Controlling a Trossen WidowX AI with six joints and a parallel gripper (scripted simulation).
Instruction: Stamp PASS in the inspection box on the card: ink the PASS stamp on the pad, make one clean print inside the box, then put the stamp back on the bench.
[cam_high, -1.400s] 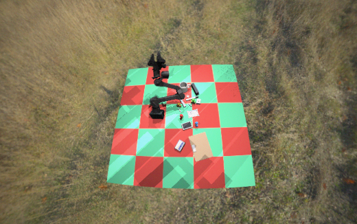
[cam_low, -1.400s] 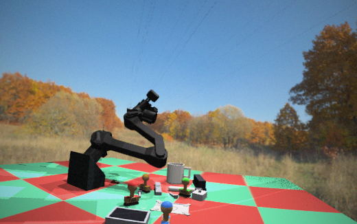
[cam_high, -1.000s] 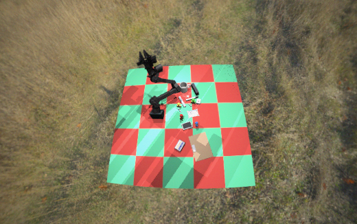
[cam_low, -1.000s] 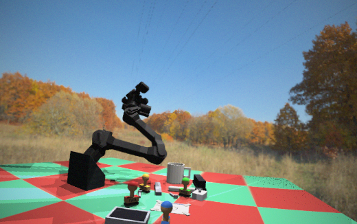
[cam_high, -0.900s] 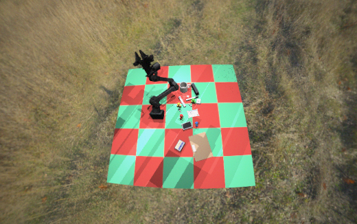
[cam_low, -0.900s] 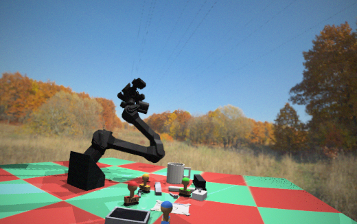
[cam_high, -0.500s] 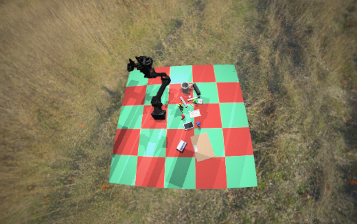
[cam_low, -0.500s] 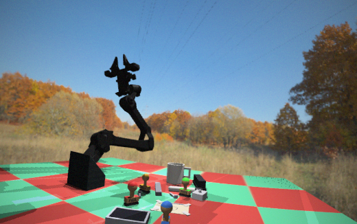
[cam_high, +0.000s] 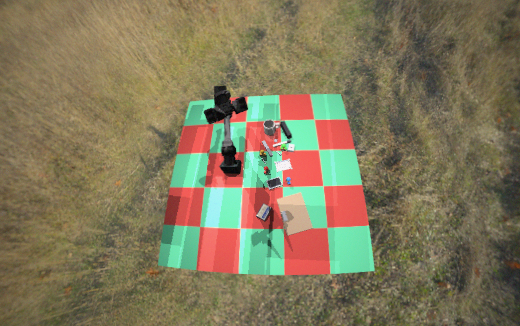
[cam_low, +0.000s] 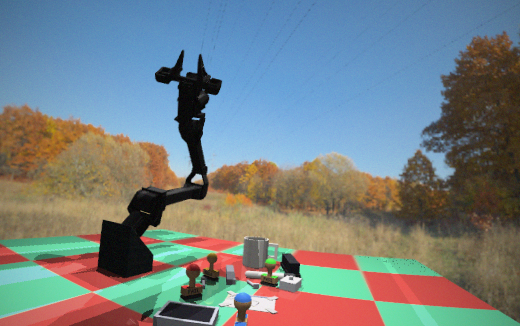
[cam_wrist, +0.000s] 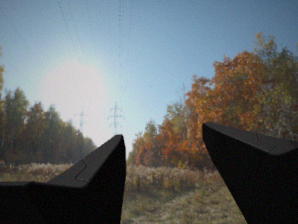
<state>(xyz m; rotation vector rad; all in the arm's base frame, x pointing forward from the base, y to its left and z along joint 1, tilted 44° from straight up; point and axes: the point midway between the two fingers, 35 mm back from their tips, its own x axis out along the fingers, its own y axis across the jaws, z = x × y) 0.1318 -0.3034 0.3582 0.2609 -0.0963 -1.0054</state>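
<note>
Now: gripper tip 210 mm short of the green-knobbed stamp, 160 mm to the right of it and 560 mm above it. Also, from my gripper tip: yellow-knobbed stamp (70 mm ahead, 110 mm to the left, 560 mm below); then red-knobbed stamp (100 mm ahead, 10 mm to the right, 560 mm below); then ink pad (160 mm ahead, 90 mm to the right, 580 mm below).
</note>
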